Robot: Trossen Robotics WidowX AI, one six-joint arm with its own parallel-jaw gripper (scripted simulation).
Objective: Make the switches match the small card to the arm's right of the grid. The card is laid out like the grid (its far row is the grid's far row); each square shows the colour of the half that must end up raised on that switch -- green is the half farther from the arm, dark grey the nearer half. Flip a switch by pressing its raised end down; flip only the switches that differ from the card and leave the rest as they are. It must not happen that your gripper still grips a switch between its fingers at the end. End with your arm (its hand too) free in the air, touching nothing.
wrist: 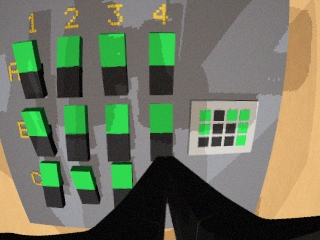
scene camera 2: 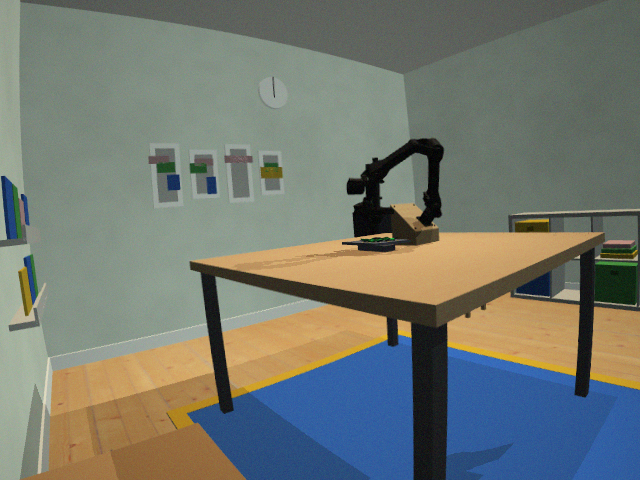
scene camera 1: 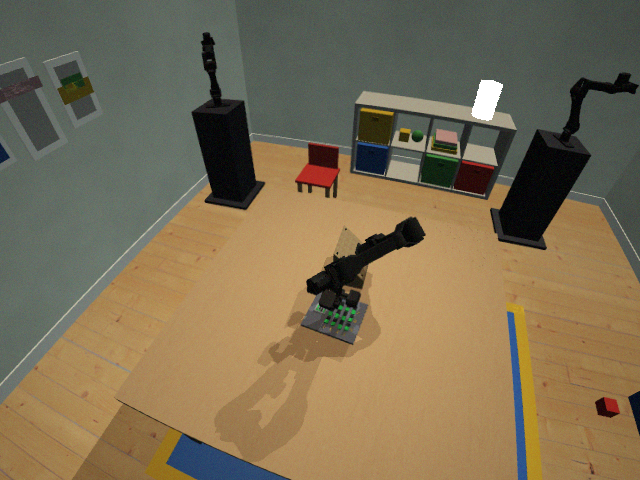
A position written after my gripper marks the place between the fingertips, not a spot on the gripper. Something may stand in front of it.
I see my gripper (scene camera 2: pixel 373 233), a switch (wrist: pixel 27 57), a switch (wrist: pixel 69 49) and a switch (wrist: pixel 161 44).
My gripper is seen too in the wrist view (wrist: pixel 164 164).
